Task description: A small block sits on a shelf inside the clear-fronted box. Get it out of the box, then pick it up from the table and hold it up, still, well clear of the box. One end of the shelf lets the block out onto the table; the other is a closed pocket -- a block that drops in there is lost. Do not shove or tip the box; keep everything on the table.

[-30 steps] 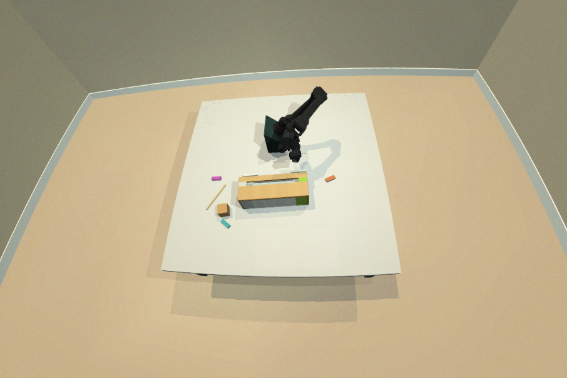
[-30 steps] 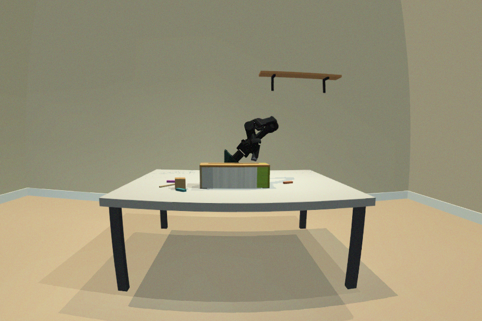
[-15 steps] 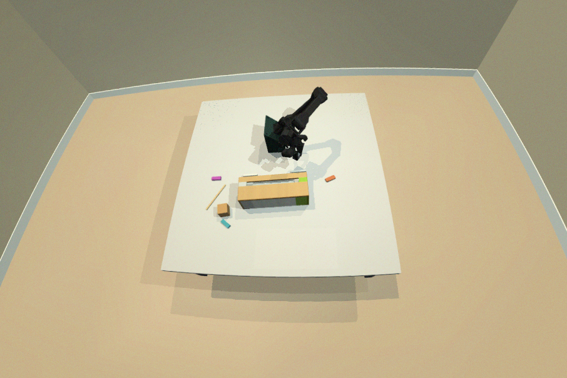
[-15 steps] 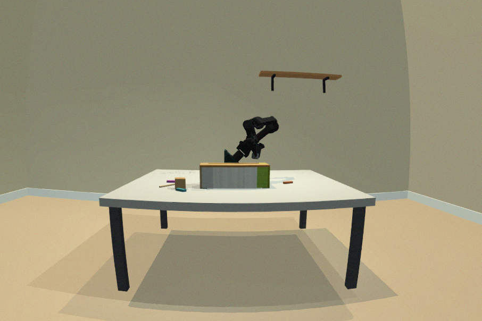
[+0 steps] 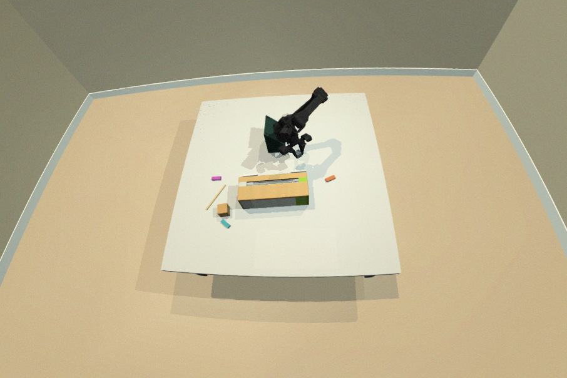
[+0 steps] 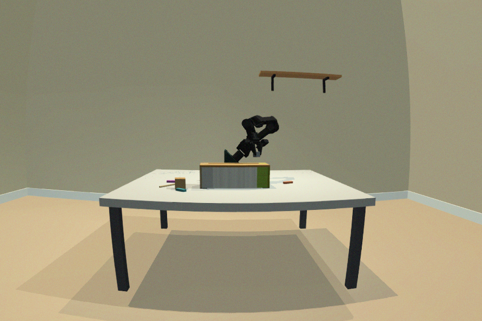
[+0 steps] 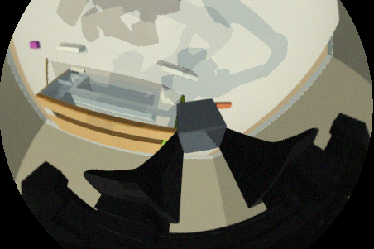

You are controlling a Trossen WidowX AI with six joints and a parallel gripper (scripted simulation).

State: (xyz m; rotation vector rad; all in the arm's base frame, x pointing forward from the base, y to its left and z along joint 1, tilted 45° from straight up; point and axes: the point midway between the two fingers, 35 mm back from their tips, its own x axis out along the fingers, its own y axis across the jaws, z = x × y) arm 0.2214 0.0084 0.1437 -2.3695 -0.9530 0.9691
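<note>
My gripper tip is now 20 mm past the dark grey block and 10 mm to the left of it. The rest, counted from my gripper tip: tan cube 470 mm to the right, 210 mm ahead, 140 mm below; then thin stick 530 mm to the right, 160 mm below, 110 mm ahead; then box 160 mm to the right, 110 mm below, 110 mm ahead.
</note>
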